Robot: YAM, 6 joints.
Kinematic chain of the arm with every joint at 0, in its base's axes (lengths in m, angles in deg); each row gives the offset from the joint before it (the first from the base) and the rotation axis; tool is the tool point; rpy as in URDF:
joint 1: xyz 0 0 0.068 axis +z
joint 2: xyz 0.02 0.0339 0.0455 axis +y
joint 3: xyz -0.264 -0.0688 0 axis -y
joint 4: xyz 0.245 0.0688 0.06 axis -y
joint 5: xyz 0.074 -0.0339 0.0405 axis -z
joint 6: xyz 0.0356 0 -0.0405 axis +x
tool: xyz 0 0 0 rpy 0 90 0
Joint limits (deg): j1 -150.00..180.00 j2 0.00..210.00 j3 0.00..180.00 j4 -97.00..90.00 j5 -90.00..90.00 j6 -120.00..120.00
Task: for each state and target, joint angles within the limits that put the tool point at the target. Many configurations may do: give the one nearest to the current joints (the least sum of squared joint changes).
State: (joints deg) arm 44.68 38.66 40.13 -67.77 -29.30 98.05
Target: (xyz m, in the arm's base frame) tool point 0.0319 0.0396 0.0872
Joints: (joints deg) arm 36.29 43.22 6.00 -58.06 -21.49 98.05
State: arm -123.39 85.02 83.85 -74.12 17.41 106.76
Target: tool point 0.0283 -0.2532 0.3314
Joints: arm -81.99 81.94 82.38 -75.99 11.74 106.76
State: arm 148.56 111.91 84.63 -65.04 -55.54 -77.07
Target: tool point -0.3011 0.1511 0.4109
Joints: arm 148.28 95.09 105.71 -58.78 -56.77 -77.07
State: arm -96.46 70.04 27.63 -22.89 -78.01 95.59
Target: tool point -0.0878 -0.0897 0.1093
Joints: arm -150.00 67.58 13.40 -29.39 -71.61 95.59
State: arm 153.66 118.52 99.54 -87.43 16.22 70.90
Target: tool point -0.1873 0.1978 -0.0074
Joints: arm 135.65 148.22 74.75 -83.56 17.20 70.90
